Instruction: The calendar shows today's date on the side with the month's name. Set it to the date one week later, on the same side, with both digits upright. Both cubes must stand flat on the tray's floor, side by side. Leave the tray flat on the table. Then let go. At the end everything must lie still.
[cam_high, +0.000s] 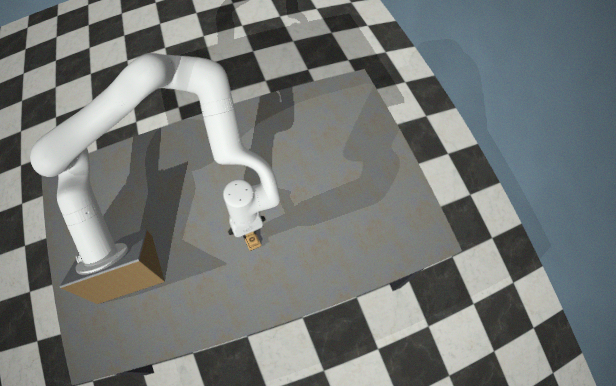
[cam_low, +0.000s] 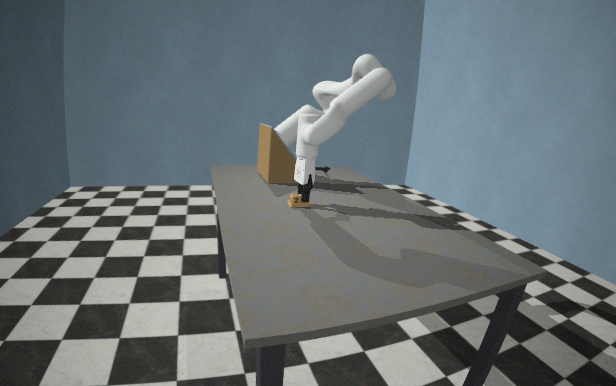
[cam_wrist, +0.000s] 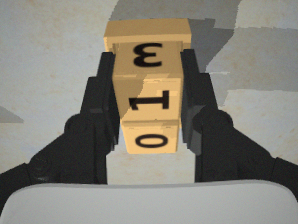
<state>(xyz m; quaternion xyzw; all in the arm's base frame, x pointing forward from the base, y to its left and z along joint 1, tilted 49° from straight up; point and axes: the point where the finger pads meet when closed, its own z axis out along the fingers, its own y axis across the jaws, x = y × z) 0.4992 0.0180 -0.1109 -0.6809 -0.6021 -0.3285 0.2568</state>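
Right now my hand is 2 cm to the left of the tray and 3 cm above it.
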